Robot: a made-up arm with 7 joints.
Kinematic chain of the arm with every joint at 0, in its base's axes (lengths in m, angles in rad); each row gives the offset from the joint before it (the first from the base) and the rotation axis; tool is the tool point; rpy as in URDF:
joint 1: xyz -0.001 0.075 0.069 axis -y
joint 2: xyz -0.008 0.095 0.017 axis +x
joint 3: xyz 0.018 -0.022 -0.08 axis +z
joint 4: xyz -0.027 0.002 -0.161 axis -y
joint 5: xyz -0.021 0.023 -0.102 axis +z
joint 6: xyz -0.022 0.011 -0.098 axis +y
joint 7: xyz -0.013 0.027 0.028 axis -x
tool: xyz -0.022 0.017 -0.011 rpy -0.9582 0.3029 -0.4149
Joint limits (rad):
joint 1: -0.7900..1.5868
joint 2: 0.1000..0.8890
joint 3: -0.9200..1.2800
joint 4: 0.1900..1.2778
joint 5: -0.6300..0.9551
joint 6: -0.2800..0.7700
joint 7: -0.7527..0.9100
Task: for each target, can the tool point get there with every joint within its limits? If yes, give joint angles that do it. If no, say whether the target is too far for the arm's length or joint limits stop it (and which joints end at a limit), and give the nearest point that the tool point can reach.
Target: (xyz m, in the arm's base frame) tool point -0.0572 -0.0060 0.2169
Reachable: no: joint limits stop it (at a limit: joint 1, joint 2, joint 3, joint 4, joint 5, joint 6, joint 7) | nearest point 0.2764 0.1366 0.2235 | short by 0.363 m
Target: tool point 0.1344 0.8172 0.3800
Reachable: no: too far | nearest point 0.1558 0.5248 0.1876 | short by 0.351 m
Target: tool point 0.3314 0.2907 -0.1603
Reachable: yes | joints 1.0821 0.2196 0.4015 0.4327 0.2548 0.1762 -0.2245
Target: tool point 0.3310 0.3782 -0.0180
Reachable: yes | joints 1.0667 0.4304 -0.1538 0.9301 0.1157 0.2737 -0.2237
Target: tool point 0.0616 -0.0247 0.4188
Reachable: no: joint limits stop it (at a limit: joint 1, joint 2, joint 3, joint 4, joint 5, joint 6) | nearest point 0.2777 0.1365 0.2249 | short by 0.332 m
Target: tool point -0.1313 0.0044 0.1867
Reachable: no: joint limits stop it (at a limit: joint 1, joint 2, joint 3, joint 4, joint 7) | nearest point -0.3320 0.1519 -0.1510 | short by 0.420 m
